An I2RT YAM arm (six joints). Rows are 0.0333 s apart.
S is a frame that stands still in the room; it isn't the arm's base.
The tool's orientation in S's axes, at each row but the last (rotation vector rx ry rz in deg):
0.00, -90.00, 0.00
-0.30, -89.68, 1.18
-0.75, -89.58, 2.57
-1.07, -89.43, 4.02
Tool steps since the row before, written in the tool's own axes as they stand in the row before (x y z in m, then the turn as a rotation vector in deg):
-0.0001, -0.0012, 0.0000, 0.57, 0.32, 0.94
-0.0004, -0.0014, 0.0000, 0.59, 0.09, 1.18
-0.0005, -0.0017, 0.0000, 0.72, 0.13, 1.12
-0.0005, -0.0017, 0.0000, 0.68, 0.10, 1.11
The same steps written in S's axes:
0.0000, -0.0012, -0.0001, -0.94, 0.32, 0.57
0.0000, -0.0014, -0.0004, -1.18, 0.09, 0.60
0.0000, -0.0017, -0.0004, -1.12, 0.13, 0.72
0.0001, -0.0017, -0.0004, -1.11, 0.10, 0.68

